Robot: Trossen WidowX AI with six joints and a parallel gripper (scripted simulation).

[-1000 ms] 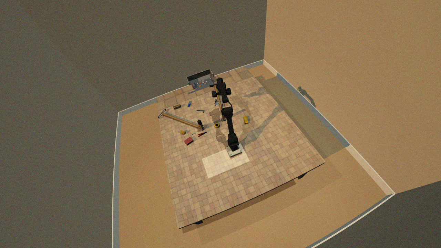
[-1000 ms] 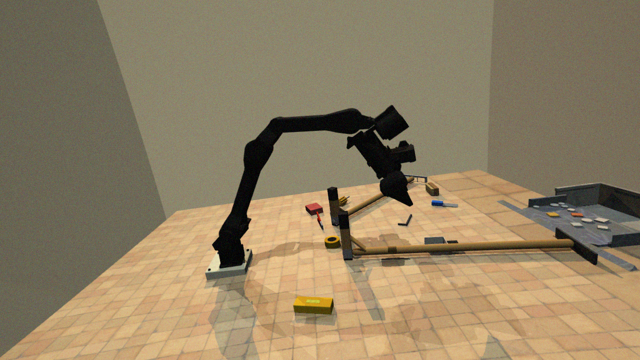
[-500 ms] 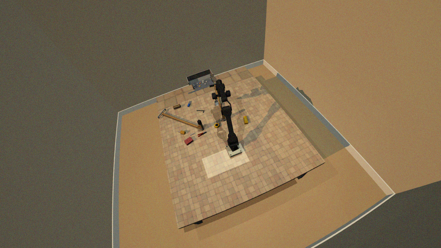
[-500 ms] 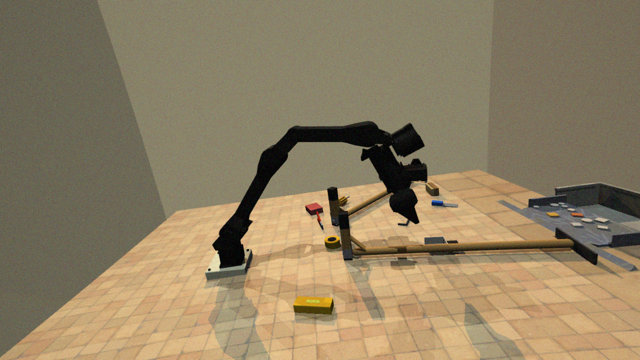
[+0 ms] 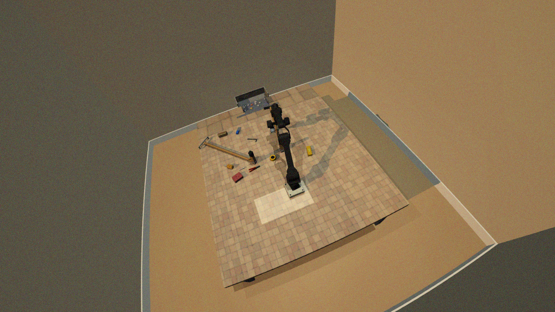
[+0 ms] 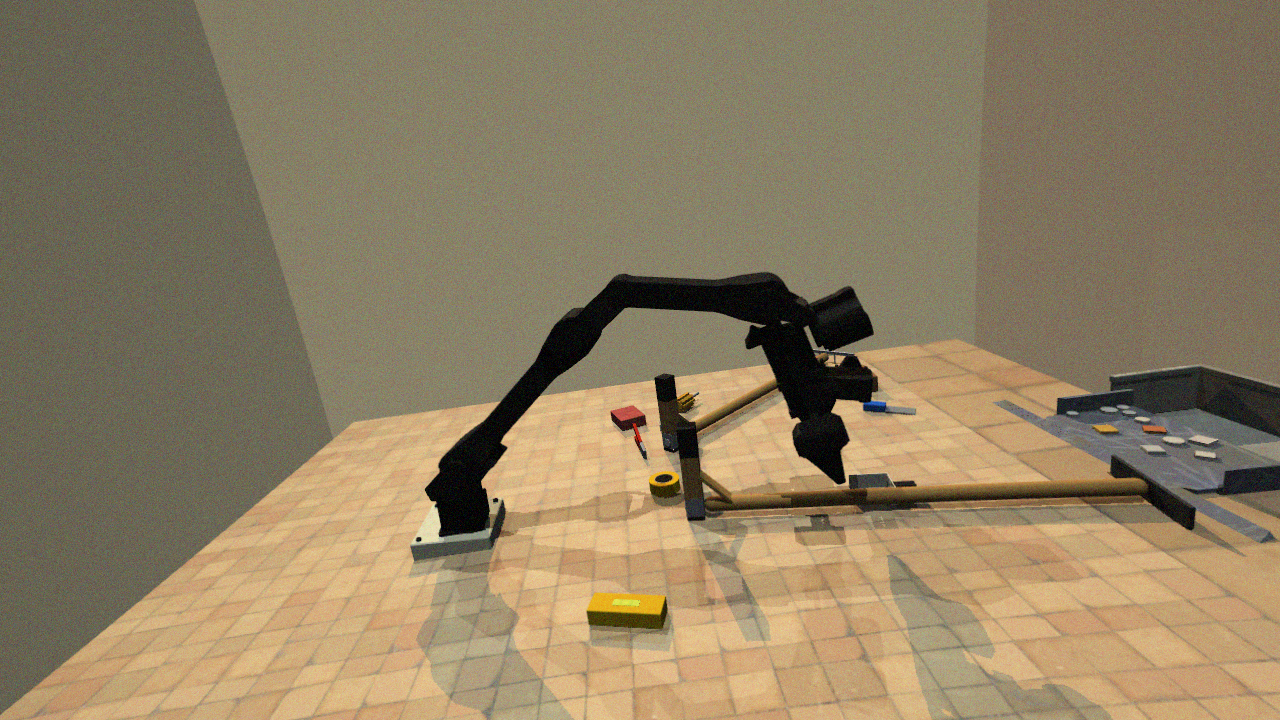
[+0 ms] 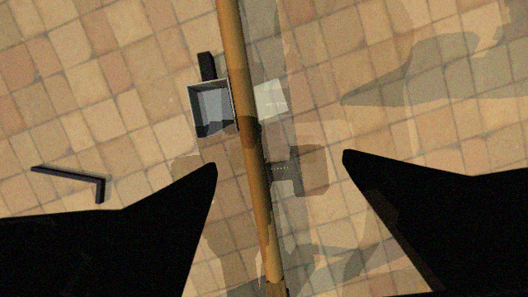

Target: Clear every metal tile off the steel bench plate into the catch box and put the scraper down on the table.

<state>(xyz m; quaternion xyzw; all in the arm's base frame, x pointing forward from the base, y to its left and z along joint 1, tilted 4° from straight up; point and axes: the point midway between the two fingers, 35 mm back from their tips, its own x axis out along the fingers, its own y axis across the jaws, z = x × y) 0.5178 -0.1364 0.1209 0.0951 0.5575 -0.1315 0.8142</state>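
My gripper tip is 90 mm short of the small grey box, 70 mm above it and 40 mm to the right of it. Also, from my gripper tip: yellow tape roll (220 mm behind, 170 mm to the left, 70 mm below); then yellow block (310 mm behind, 100 mm to the right, 70 mm below); then hex key (230 mm to the left, 80 mm below, 60 mm ahead).
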